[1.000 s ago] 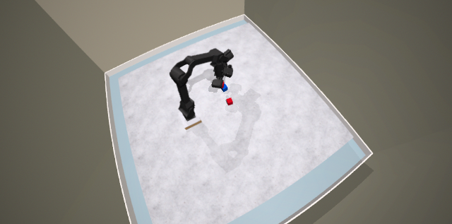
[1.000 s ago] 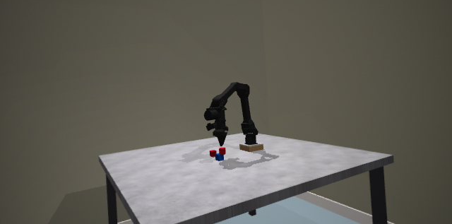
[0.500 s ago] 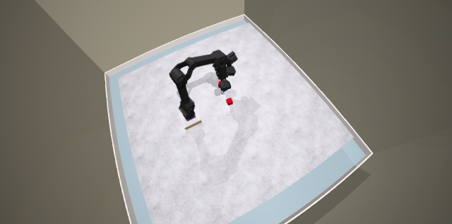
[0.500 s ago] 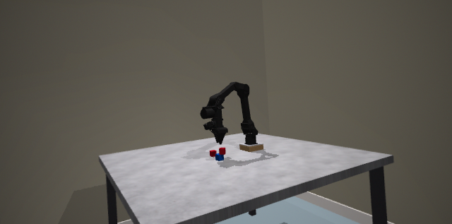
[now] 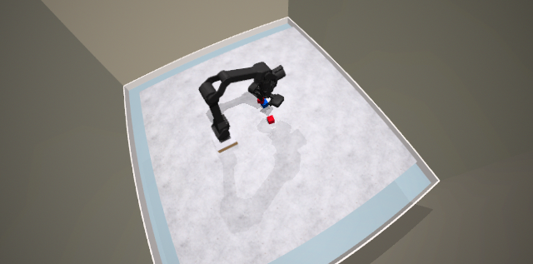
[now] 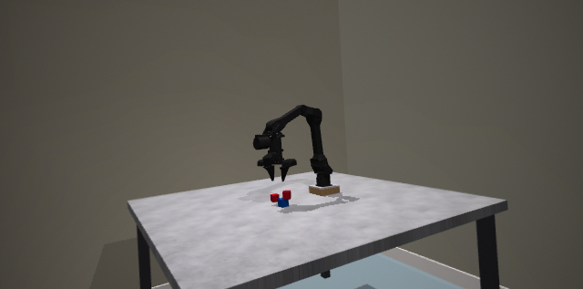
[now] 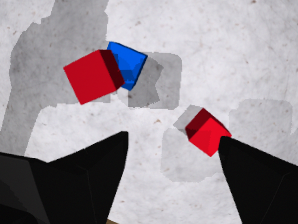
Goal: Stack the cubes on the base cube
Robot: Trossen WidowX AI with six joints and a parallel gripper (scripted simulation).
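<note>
The blue cube is 1 cm ahead of my gripper tip, 6 cm to the left of it and 9 cm below it.
</note>
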